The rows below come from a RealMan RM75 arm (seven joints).
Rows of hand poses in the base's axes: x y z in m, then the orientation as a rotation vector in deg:
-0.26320 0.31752 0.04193 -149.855 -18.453 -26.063
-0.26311 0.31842 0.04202 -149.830 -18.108 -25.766
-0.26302 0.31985 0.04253 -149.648 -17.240 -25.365
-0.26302 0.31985 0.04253 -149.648 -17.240 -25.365
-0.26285 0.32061 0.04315 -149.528 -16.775 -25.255
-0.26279 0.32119 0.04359 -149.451 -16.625 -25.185
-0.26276 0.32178 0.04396 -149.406 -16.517 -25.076
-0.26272 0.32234 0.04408 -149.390 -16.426 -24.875
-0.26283 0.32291 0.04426 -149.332 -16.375 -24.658
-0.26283 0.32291 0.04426 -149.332 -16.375 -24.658
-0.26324 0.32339 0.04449 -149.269 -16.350 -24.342
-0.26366 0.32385 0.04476 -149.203 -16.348 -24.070
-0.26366 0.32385 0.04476 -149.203 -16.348 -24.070
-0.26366 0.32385 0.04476 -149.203 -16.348 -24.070
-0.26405 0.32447 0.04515 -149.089 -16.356 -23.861
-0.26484 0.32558 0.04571 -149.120 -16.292 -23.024
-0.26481 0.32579 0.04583 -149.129 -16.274 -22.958
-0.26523 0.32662 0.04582 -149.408 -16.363 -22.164
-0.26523 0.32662 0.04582 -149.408 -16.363 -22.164
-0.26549 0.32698 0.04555 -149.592 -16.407 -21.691
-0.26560 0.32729 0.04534 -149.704 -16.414 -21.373
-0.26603 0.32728 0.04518 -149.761 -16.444 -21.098
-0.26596 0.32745 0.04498 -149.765 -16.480 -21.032
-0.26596 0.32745 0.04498 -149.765 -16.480 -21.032
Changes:
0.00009 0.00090 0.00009 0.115 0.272 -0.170
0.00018 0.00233 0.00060 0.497 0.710 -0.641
0.00018 0.00233 0.00060 0.497 0.710 -0.641
0.00035 0.00309 0.00122 0.716 0.870 -0.909
0.00041 0.00367 0.00166 0.826 0.945 -0.980
0.00044 0.00426 0.00203 0.897 1.042 -1.023
0.00048 0.00482 0.00215 0.941 1.201 -1.043
0.00037 0.00539 0.00233 1.018 1.364 -1.023
0.00037 0.00539 0.00233 1.018 1.364 -1.023
-0.00004 0.00587 0.00256 1.098 1.592 -0.966
-0.00046 0.00633 0.00283 1.174 1.785 -0.901
-0.00046 0.00633 0.00283 1.174 1.785 -0.901
-0.00046 0.00633 0.00283 1.174 1.785 -0.901
-0.00085 0.00695 0.00322 1.292 1.931 -0.831
-0.00164 0.00806 0.00378 1.308 2.541 -0.722
-0.00161 0.00827 0.00390 1.306 2.591 -0.723
-0.00203 0.00910 0.00389 1.045 3.144 -0.573
-0.00203 0.00910 0.00389 1.045 3.144 -0.573
-0.00229 0.00946 0.00362 0.873 3.475 -0.495
-0.00240 0.00977 0.00341 0.772 3.701 -0.455
-0.00283 0.00976 0.00325 0.718 3.892 -0.395
-0.00276 0.00993 0.00305 0.709 3.932 -0.359
-0.00276 0.00993 0.00305 0.709 3.932 -0.359

